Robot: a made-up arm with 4 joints.
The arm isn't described. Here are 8 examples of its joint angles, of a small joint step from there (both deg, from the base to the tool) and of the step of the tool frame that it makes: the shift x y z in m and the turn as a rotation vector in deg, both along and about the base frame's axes.
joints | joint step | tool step
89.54 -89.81 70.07 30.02 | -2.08 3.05 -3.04 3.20 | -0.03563 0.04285 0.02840 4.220 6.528 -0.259
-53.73 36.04 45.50 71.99 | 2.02 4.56 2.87 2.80 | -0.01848 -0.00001 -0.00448 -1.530 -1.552 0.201
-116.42 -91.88 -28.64 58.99 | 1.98 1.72 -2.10 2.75 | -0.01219 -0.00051 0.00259 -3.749 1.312 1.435
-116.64 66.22 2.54 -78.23 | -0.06 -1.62 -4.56 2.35 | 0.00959 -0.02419 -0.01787 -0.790 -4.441 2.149
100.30 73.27 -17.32 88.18 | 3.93 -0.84 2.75 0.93 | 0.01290 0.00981 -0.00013 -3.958 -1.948 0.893
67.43 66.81 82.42 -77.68 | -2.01 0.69 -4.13 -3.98 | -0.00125 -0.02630 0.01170 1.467 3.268 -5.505
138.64 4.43 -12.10 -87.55 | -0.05 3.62 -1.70 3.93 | -0.01473 -0.03396 0.00922 3.774 -4.566 1.276
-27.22 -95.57 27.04 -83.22 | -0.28 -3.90 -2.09 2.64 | 0.00287 -0.01932 0.01483 5.429 0.464 -0.214
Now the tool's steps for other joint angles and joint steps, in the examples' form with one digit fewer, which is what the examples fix.
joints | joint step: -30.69 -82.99 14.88 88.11 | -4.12 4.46 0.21 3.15
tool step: 0.0426 0.0042 -0.0188 0.08 6.13 -2.80
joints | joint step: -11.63 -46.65 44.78 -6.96 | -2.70 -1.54 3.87 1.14
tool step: -0.0267 -0.0083 0.0187 2.64 -0.73 3.77
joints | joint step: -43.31 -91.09 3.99 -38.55 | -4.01 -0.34 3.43 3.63
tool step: 0.0116 -0.0158 0.0093 3.90 0.58 -2.23
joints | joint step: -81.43 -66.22 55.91 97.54 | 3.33 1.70 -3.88 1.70
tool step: -0.0050 0.0233 -0.0076 -3.13 1.70 -1.12
